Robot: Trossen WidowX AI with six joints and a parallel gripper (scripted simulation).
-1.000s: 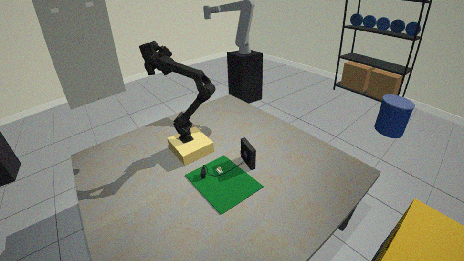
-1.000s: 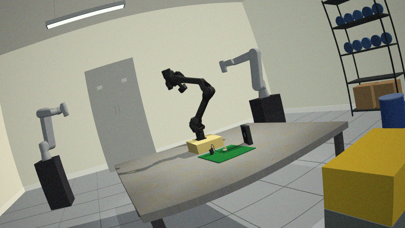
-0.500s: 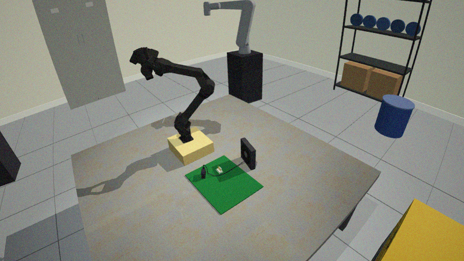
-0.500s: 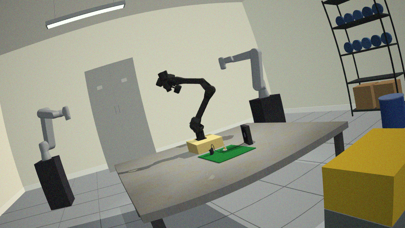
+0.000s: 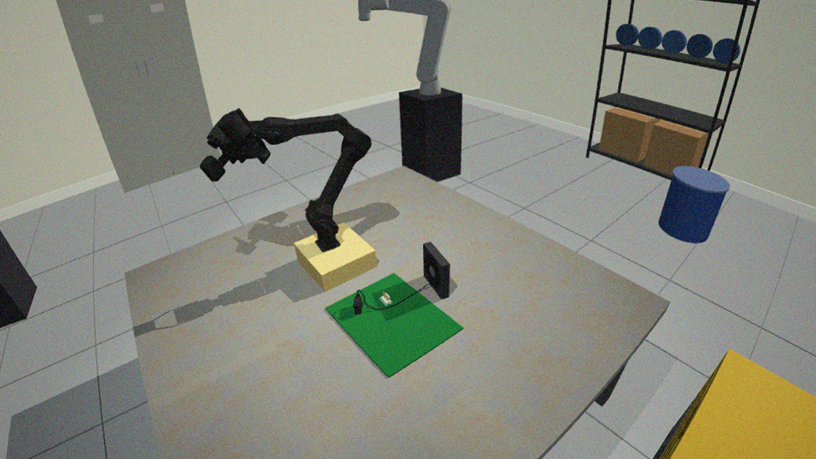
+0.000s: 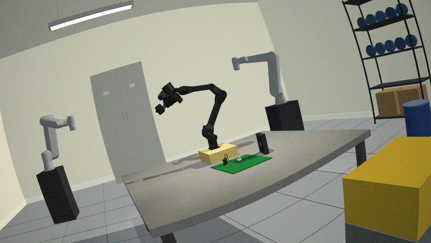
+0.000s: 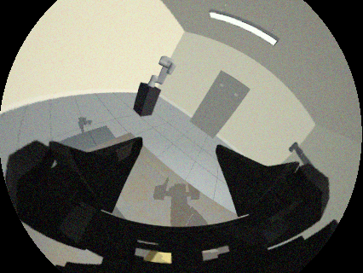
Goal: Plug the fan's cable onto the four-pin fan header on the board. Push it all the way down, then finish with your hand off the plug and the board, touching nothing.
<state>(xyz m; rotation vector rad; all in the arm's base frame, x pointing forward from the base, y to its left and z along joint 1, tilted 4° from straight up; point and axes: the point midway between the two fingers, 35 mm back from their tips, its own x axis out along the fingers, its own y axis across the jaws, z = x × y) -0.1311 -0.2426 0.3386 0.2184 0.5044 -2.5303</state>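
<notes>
Right now the dark plug is 39 cm ahead of my gripper tip, 23 cm to the left of it and 40 cm below it. From my gripper tip the other things lie so: green board 47 cm ahead, 29 cm to the left, 43 cm below; then black fan 43 cm ahead, 45 cm to the left, 36 cm below; then four-pin fan header 40 cm ahead, 31 cm to the left, 42 cm below.
</notes>
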